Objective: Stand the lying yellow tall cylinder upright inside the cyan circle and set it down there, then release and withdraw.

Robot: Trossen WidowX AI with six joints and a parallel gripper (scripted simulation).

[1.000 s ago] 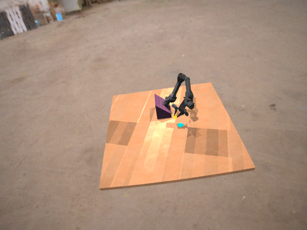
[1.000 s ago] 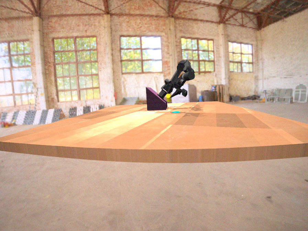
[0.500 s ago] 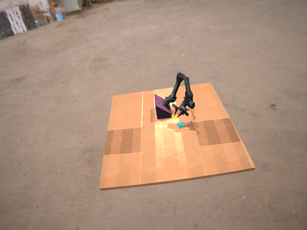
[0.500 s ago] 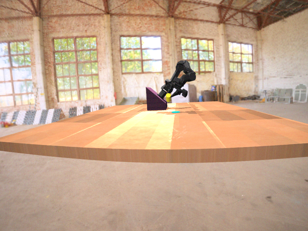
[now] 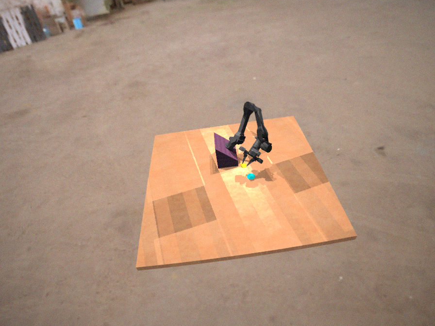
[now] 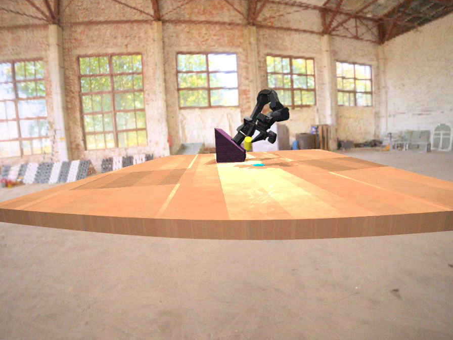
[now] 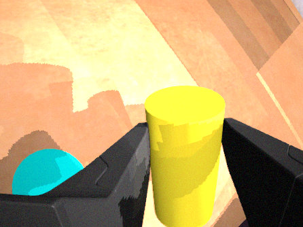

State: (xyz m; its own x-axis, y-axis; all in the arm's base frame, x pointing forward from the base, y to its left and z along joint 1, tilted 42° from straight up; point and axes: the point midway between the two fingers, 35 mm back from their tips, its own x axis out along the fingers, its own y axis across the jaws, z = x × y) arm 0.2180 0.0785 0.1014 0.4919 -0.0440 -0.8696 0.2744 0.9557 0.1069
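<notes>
The cyan circle lies 40 mm to the left of my gripper tip and 120 mm below it. Round my gripper tip: yellow cylinder: 10 mm behind, 20 mm below.
</notes>
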